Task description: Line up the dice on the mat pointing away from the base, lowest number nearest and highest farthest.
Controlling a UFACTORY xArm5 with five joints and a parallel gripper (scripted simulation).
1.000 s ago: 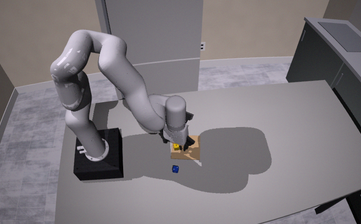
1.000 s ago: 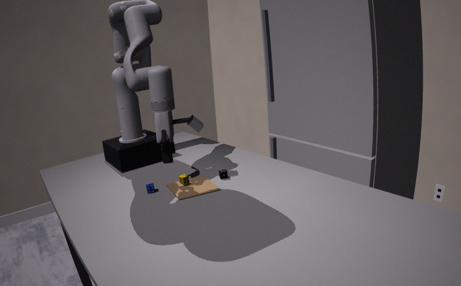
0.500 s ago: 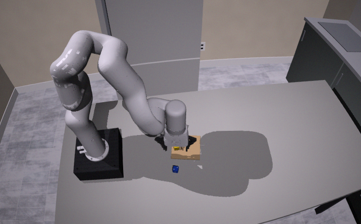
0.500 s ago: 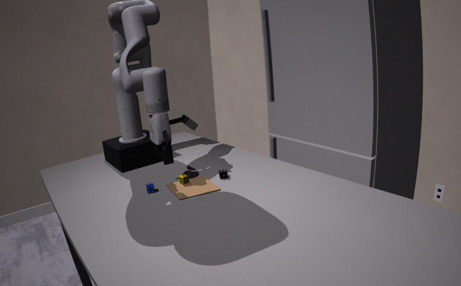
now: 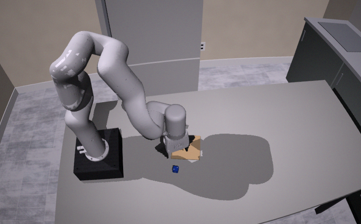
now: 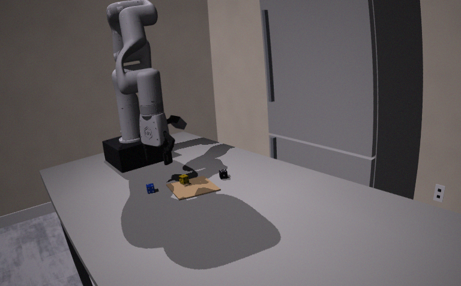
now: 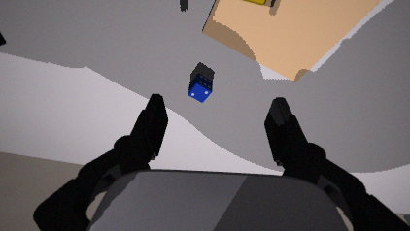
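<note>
Right now my hand is 10 mm past the blue die, 40 mm to the left of it and 90 mm above it. From my hand the other things lie so: black die: 80 mm ahead, 200 mm to the left, 90 mm below; then mat: 70 mm ahead, 70 mm to the left, 110 mm below; then yellow die: 20 mm ahead, 80 mm to the left, 90 mm below.
</note>
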